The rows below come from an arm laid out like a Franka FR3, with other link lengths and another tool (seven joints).
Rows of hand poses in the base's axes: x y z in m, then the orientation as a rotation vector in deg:
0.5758 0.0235 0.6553 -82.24 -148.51 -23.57
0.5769 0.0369 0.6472 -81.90 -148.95 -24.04
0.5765 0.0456 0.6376 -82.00 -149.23 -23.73
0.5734 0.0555 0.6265 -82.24 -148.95 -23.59
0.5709 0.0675 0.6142 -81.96 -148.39 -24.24
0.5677 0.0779 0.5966 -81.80 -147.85 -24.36
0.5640 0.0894 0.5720 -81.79 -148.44 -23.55
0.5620 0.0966 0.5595 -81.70 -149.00 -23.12
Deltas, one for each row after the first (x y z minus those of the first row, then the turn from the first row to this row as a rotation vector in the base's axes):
0.0011 0.0134 -0.0081 0.12 -0.44 0.28
0.0007 0.0221 -0.0177 -0.20 -0.55 0.29
-0.0024 0.0320 -0.0288 -0.20 -0.34 0.09
-0.0049 0.0440 -0.0411 0.48 -0.11 0.11
-0.0081 0.0544 -0.0587 0.85 0.29 0.09
-0.0118 0.0659 -0.0833 0.14 0.20 0.27
-0.0138 0.0731 -0.0958 -0.33 -0.02 0.48

